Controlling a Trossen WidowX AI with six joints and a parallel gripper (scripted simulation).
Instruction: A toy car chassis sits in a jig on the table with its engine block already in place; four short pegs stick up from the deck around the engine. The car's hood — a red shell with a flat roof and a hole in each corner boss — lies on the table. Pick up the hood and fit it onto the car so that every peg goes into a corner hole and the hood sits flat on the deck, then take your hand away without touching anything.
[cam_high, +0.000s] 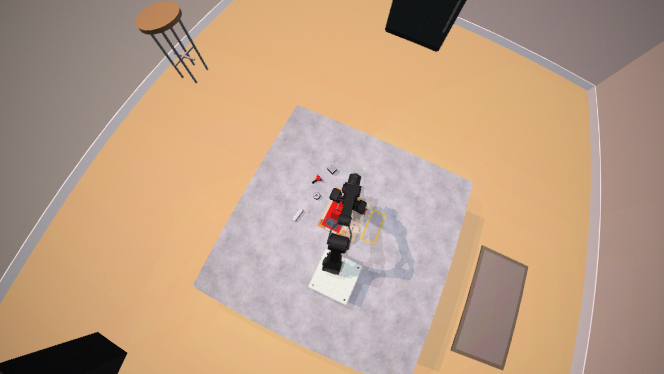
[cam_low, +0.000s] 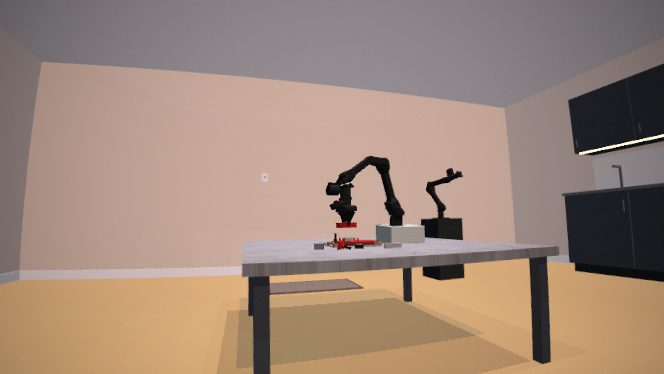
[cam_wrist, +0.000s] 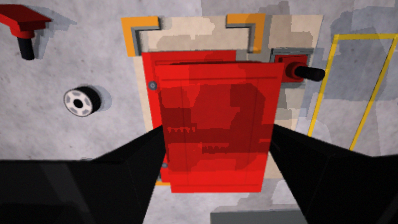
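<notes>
Right now the beige jig plate is 9 cm below my gripper tip and 3 cm behind it. Round my gripper tip: red hood (right at my gripper tip).
</notes>
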